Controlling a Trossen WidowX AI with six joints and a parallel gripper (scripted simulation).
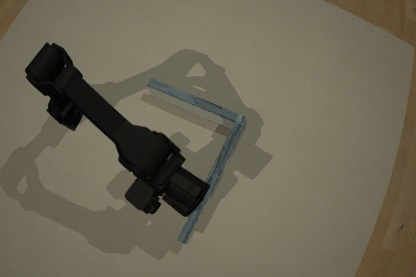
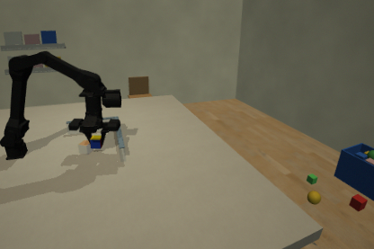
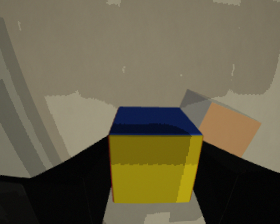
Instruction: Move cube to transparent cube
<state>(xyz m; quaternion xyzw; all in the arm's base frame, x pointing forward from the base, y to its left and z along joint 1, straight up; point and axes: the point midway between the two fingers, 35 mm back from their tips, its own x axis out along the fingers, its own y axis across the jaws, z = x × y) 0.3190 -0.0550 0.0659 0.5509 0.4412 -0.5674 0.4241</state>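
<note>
The transparent cube is 4 cm behind my hand, 1 cm to the left of it and 5 cm below it.
</note>
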